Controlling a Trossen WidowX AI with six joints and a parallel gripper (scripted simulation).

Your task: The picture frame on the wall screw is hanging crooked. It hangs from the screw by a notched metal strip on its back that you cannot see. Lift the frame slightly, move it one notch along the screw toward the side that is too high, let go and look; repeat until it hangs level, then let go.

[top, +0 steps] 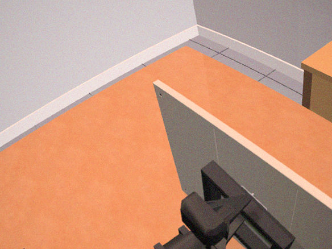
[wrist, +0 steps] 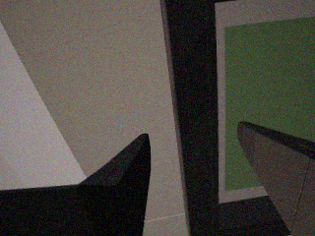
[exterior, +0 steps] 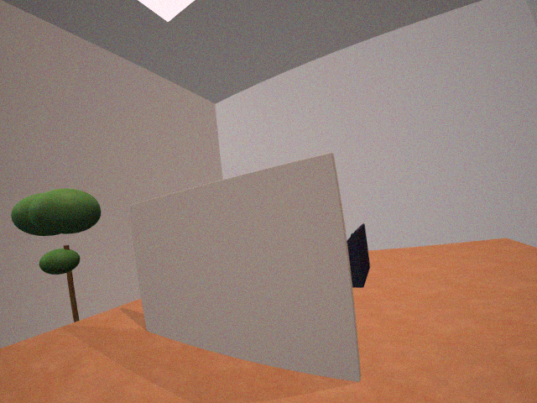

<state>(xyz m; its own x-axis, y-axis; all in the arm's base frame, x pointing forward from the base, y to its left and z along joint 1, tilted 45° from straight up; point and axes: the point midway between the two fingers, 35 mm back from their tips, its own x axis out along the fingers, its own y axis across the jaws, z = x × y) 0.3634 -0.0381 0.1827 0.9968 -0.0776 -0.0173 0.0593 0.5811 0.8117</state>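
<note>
Right now the picture frame is 50 mm below my gripper tip, 10 mm to the left of it and 10 mm ahead of it. Round my gripper tip: wall panel: 60 mm below, 20 mm ahead, 10 mm to the left.
</note>
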